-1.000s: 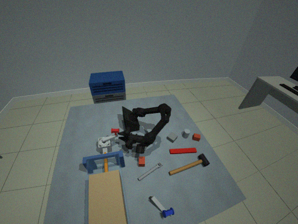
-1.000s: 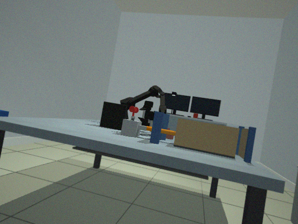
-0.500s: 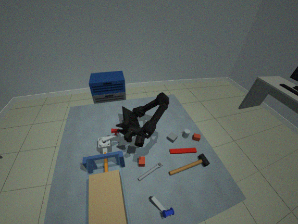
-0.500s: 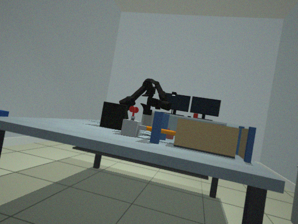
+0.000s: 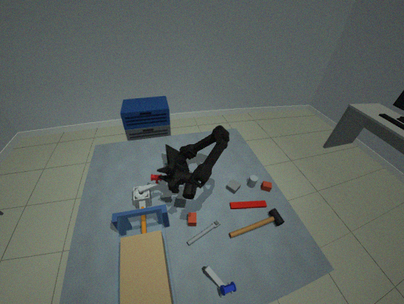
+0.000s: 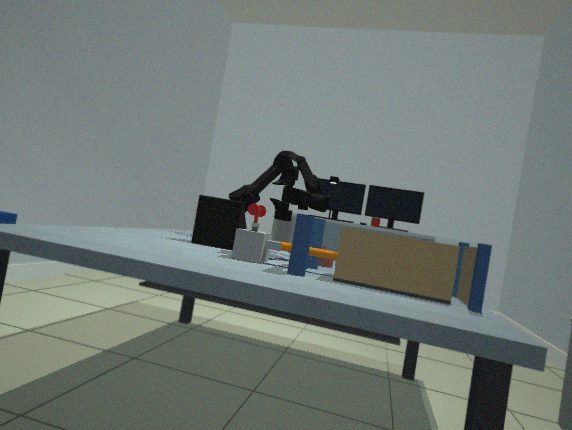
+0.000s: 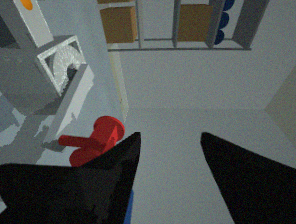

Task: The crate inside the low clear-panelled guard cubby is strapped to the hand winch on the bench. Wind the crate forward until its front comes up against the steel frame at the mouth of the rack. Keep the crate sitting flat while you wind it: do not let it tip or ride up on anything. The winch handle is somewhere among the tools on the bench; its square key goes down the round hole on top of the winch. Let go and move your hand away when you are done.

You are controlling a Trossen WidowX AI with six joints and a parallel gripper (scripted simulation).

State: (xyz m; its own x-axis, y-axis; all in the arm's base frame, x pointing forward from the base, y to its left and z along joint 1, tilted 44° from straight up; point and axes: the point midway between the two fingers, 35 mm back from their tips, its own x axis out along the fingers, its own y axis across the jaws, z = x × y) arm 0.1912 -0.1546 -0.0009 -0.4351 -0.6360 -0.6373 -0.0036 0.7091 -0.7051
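Now: the red-knobbed winch handle 120 mm below my gripper tip, 50 mm to the right of it and 20 mm behind it. Round my gripper tip: grey winch 200 mm below, 120 mm to the right, 20 mm behind; clear-panelled cubby 400 mm ahead, 120 mm to the right, 110 mm below; red knob 90 mm below, 40 mm behind, 10 mm to the right.
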